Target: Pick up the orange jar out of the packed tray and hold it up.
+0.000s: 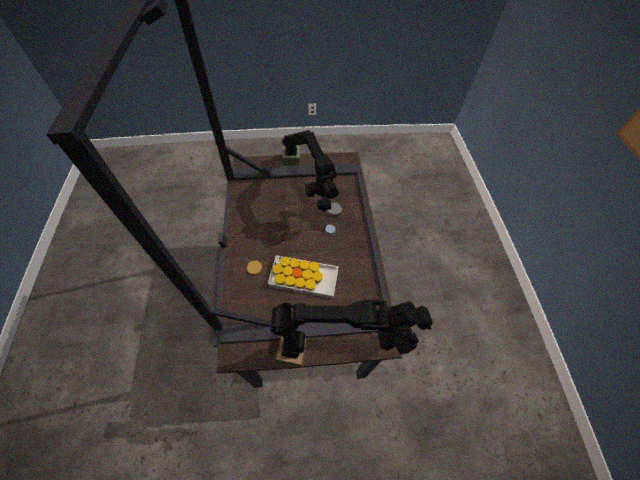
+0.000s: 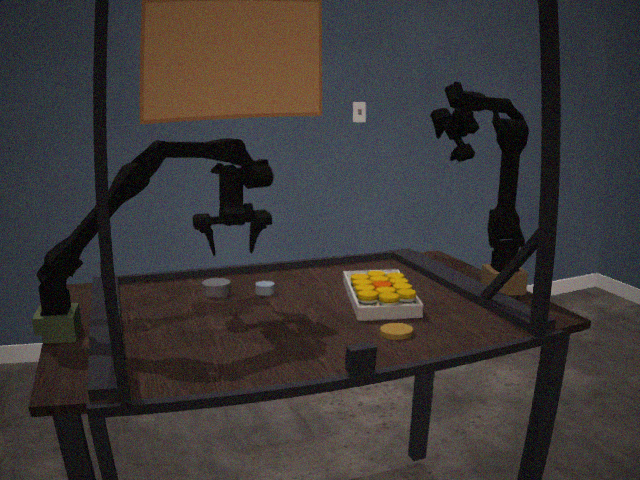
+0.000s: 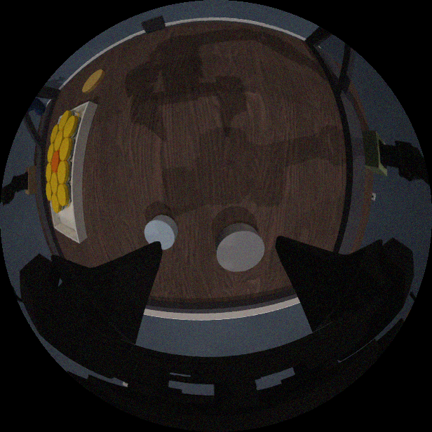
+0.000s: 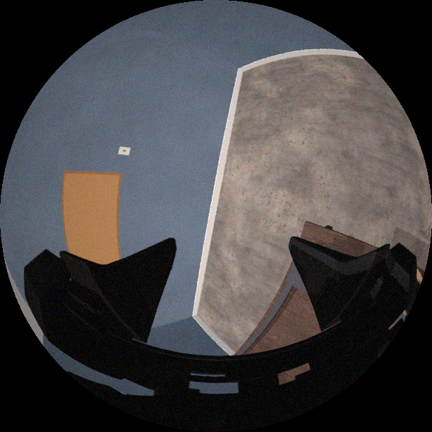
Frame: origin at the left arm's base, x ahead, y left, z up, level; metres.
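Seen in the pictures: left gripper, fingertip midpoint: (image 2: 232, 254); right gripper, fingertip midpoint: (image 1: 419, 334) (image 2: 444, 148); left arm's base at its link origin: (image 1: 291, 151) (image 2: 55, 310); right arm's base at its link origin: (image 1: 291, 349).
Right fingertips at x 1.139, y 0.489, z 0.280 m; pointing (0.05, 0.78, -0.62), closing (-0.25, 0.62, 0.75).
Offsets run from my right fingertips to a thing's middle.
The orange jar @(0.362 m back, 0.418 m right, 0.312 m down) (image 1: 297, 272) (image 2: 382, 283) (image 3: 55, 162) stands in the white tray @(0.357 m back, 0.390 m right, 0.337 m down) (image 1: 328, 281) (image 2: 390, 312) (image 3: 81, 165), closely ringed by yellow-lidded jars (image 1: 287, 270) (image 2: 388, 297) (image 3: 62, 171). Its body below the lid is hidden. One end of the tray holds no jars. My left gripper (image 1: 317, 197) (image 2: 233, 253) (image 3: 219, 245) is open and empty, pointing down high above the table near the grey cylinder, well away from the tray. My right gripper (image 1: 421, 334) (image 2: 447, 148) (image 4: 235, 244) is open and empty, raised high and turned away from the table.
A grey cylinder @(0.745 m back, 0.241 m right, 0.323 m down) (image 1: 334, 208) (image 2: 216, 288) (image 3: 240, 251) and a smaller light-blue cylinder @(0.621 m back, 0.265 m right, 0.326 m down) (image 1: 330, 228) (image 2: 264, 288) (image 3: 160, 232) stand apart from the tray. A flat tan disc @(0.402 m back, 0.624 m right, 0.332 m down) (image 1: 254, 267) (image 2: 396, 331) (image 3: 93, 81) lies near the tray. Dark frame posts (image 2: 549, 155) rise at the table's edge.
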